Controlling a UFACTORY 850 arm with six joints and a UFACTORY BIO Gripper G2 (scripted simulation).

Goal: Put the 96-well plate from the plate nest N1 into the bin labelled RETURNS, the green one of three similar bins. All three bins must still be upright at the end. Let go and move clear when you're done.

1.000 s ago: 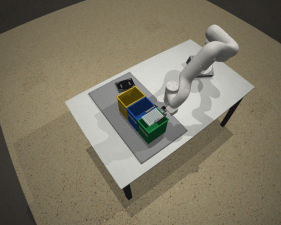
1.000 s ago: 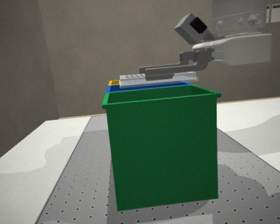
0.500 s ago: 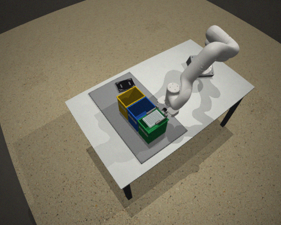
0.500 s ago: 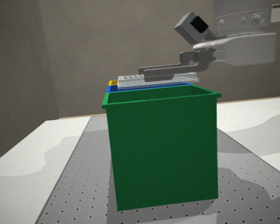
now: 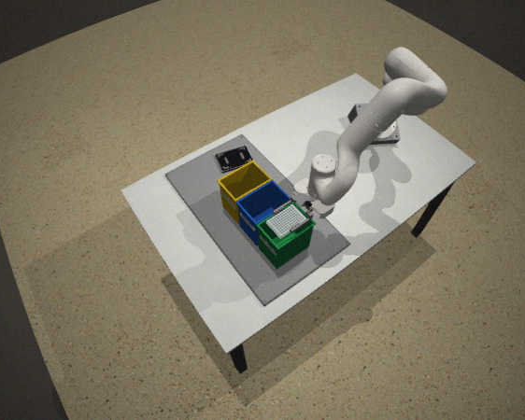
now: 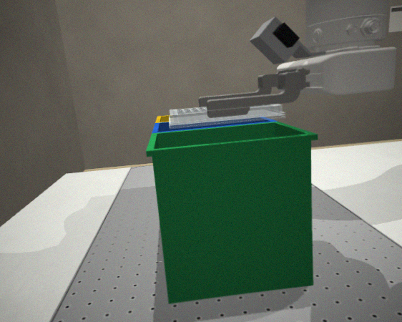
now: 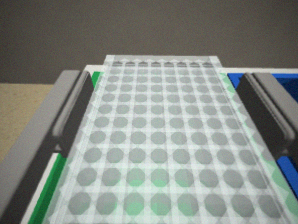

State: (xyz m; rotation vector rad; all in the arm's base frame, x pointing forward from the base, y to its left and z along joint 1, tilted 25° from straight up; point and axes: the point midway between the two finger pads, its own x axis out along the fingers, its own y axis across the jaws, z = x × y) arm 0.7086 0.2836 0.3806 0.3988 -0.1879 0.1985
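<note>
The green bin lies 13 cm below my hand. Round my hand: yellow bin (6 cm ahead, 26 cm to the right, 13 cm below); clear 96-well plate (1 cm below); blue bin (3 cm ahead, 13 cm to the right, 13 cm below).
</note>
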